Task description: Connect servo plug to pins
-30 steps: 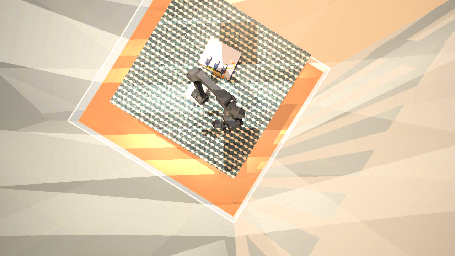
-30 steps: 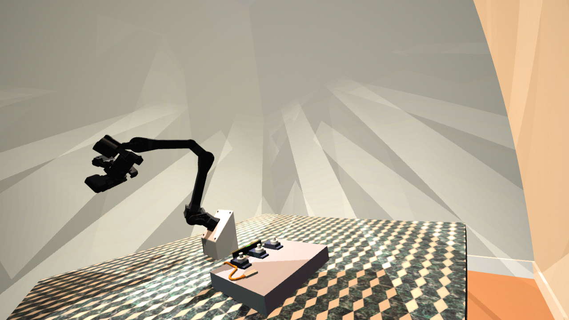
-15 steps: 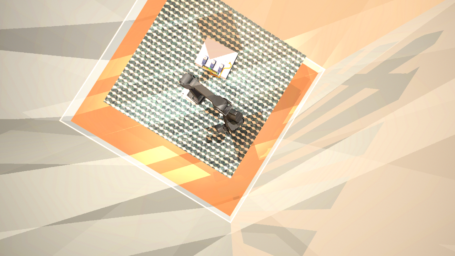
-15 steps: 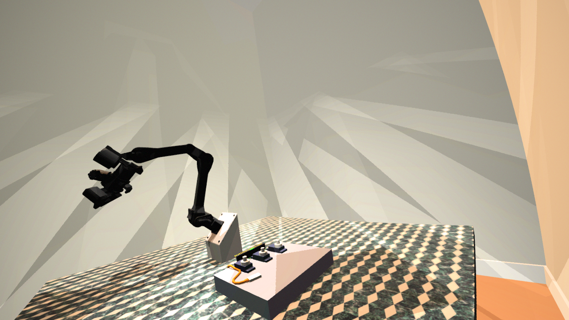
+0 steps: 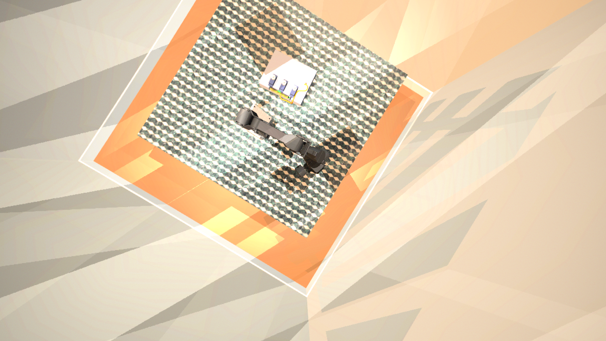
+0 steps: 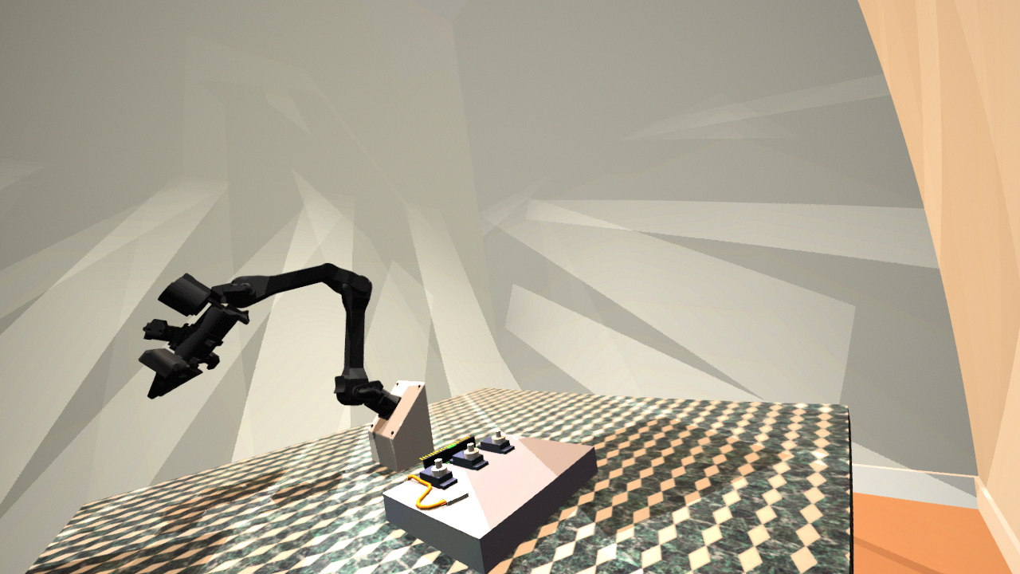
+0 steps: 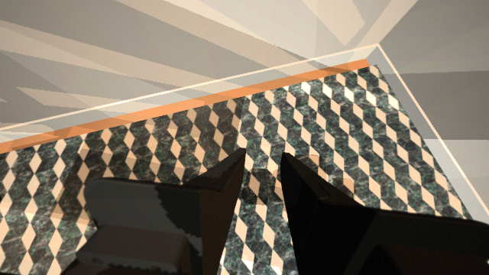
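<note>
Now: the green band 460 mm to the left of my gripper tip, 300 mm ahead of it and 180 mm below it. Round my gripper tip: dark dot (470 mm to the left, 300 mm ahead, 180 mm below); white printed holder (480 mm to the left, 460 mm ahead, 230 mm below).
</note>
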